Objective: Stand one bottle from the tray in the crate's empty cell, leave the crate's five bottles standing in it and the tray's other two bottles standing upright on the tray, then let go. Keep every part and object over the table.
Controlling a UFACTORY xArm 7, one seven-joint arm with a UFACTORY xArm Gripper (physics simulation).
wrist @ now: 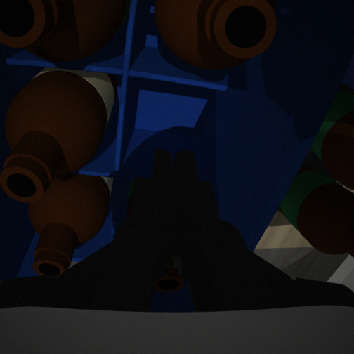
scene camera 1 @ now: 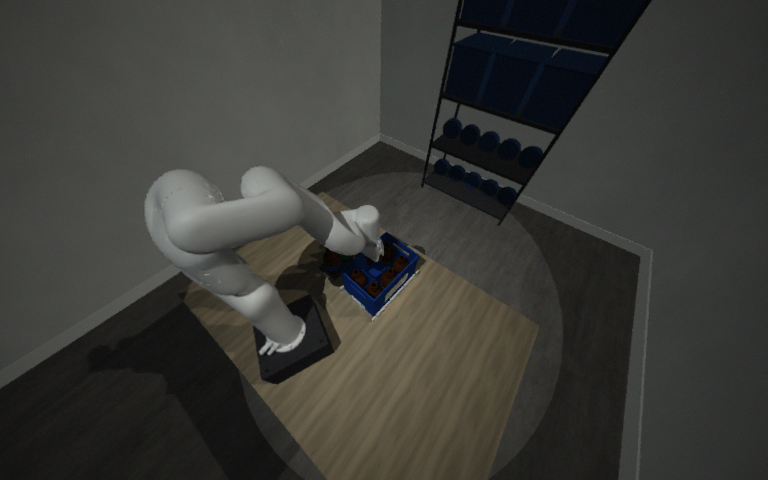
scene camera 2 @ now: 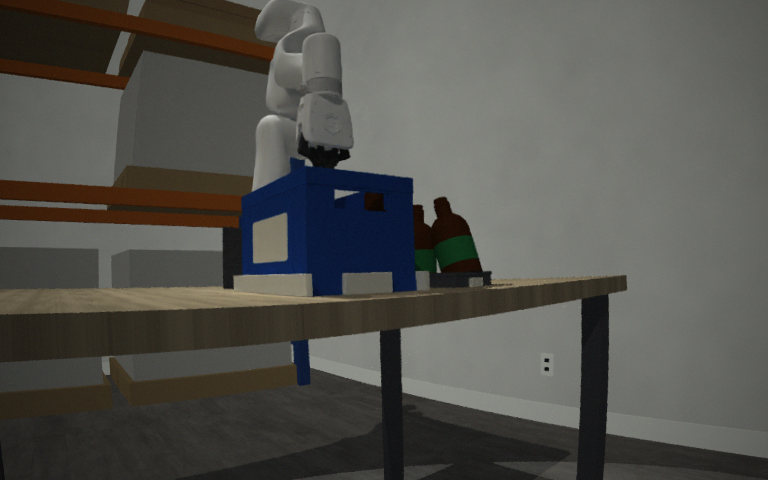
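Seen in the pictures: gripper, fingertip midpoint: [scene camera 1: 370, 262]; arm's base, origin of the base link: [scene camera 1: 287, 333].
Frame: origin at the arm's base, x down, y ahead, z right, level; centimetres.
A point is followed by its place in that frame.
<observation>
The blue crate [scene camera 1: 356, 294] {x 5.2, y 25.9, z 10.6 cm} [scene camera 2: 362, 243] {x 5.8, y 52.4, z 17.2 cm} [wrist: 250, 150] holds five brown bottles; the wrist view shows one bottle [wrist: 60, 112] at the left and another [wrist: 169, 283] partly behind the gripper. The empty cell [wrist: 170, 107] is in the middle of the crate's tray-side row. My gripper [wrist: 169, 177] is shut and empty, with its fingertips down inside the crate by this cell. Scene camera 2 hides the tips behind the crate wall. On the dark tray [scene camera 2: 488, 277] {x 11.5, y 56.8, z -10.1 cm}, one green-labelled bottle [scene camera 2: 454, 243] {x 5.3, y 53.6, z -4.1 cm} [wrist: 325, 220] leans towards another [scene camera 2: 423, 243] {x 4.7, y 45.3, z -5.9 cm}. The third tray bottle is not clearly visible.
The wooden table [scene camera 1: 430, 367] {x 12.9, y 19.0, z 48.6 cm} [scene camera 2: 566, 285] {x 13.6, y 69.3, z -17.2 cm} carries the crate, the tray and the arm's black base [scene camera 1: 311, 339] {x -0.7, y 2.7, z 8.7 cm}. The crate stands near a table edge. The crate's dividers [wrist: 175, 80] and side walls surround the fingers closely. A tall shelf rack [scene camera 1: 498, 109] stands beyond the table.
</observation>
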